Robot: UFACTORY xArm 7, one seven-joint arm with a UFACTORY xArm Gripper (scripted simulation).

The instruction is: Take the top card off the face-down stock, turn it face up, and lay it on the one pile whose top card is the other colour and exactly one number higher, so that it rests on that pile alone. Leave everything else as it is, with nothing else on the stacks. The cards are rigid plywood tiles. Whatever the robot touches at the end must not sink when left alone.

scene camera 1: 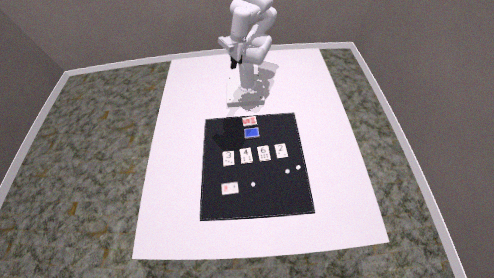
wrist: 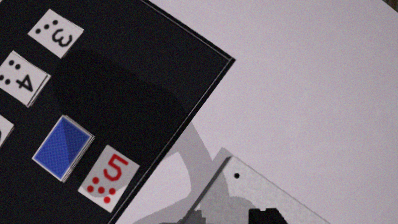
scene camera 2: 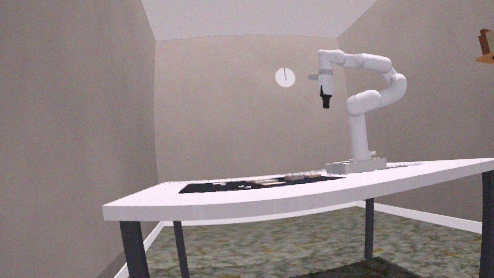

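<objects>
Black mat [scene camera 1: 275,192]: 104 cm from the lens.
</objects>
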